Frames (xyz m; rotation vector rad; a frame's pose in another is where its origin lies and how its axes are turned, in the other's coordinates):
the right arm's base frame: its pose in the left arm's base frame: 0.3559 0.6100 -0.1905 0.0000 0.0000 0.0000
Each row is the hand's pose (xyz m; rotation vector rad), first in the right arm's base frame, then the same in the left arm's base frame.
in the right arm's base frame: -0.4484 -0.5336 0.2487 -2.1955 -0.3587 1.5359
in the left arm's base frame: -0.0925 0.0764 0.0582 -2.1955 -0.3587 1.5359
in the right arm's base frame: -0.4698 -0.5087 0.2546 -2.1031 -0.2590 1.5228
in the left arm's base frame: -0.1139 0.1013 0.0641 -2.1031 -0.2590 1.5228
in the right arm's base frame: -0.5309 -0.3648 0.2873 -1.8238 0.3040 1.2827
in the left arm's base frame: -0.1750 0.2452 0.0968 -1.8238 0.3040 1.2827
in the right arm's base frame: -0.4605 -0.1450 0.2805 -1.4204 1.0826 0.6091
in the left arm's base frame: -0.1046 0.4650 0.0900 -1.4204 1.0826 0.6091
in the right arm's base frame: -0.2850 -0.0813 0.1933 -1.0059 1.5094 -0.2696
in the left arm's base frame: 0.0709 0.5287 0.0028 -1.0059 1.5094 -0.2696
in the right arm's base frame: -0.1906 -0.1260 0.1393 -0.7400 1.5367 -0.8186
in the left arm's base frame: 0.1653 0.4840 -0.0512 -0.7400 1.5367 -0.8186
